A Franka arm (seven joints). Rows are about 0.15 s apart.
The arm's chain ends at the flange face. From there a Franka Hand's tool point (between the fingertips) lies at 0.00 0.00 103.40 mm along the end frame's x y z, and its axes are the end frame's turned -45 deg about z.
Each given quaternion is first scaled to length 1.
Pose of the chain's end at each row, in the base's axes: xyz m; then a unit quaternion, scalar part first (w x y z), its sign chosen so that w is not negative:
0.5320, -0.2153, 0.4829, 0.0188, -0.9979, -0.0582, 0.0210
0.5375, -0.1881, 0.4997, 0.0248, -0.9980, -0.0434, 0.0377
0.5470, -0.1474, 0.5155, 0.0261, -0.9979, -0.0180, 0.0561
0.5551, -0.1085, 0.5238, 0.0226, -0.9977, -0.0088, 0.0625
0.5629, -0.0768, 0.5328, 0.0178, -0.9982, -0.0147, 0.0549
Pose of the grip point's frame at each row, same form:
0.5274, -0.2117, 0.3797, 0.0254, -0.8997, -0.4357, 0.0122
0.5295, -0.1833, 0.3967, 0.0373, -0.9055, -0.4220, 0.0253
0.5353, -0.1422, 0.4129, 0.0456, -0.9151, -0.3985, 0.0418
0.5422, -0.1040, 0.4213, 0.0448, -0.9184, -0.3900, 0.0491
0.5515, -0.0733, 0.4301, 0.0375, -0.9166, -0.3956, 0.0439

